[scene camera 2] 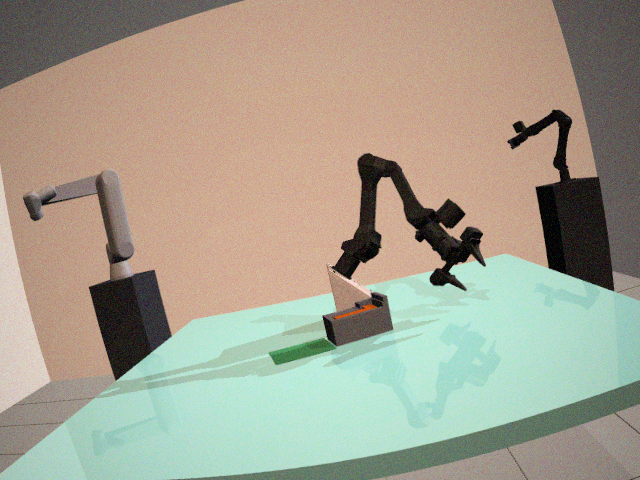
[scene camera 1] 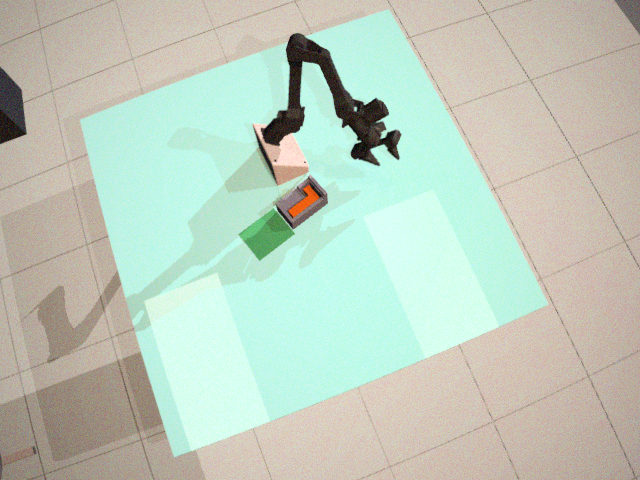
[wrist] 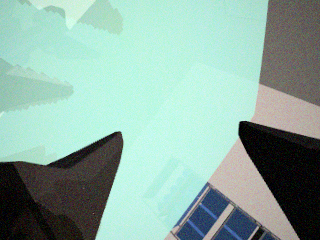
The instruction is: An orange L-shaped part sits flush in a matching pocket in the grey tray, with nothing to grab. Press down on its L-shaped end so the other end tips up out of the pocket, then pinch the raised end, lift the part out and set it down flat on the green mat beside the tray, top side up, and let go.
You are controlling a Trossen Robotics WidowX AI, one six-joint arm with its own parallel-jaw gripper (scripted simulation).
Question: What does the gripper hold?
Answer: Nothing.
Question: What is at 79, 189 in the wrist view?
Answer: The gripper.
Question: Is the gripper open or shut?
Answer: Open.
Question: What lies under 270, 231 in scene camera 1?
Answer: A green mat.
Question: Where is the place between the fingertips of the gripper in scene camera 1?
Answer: At 389, 162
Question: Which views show the gripper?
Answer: Scene camera 2, scene camera 1 and the wrist view: all of them.
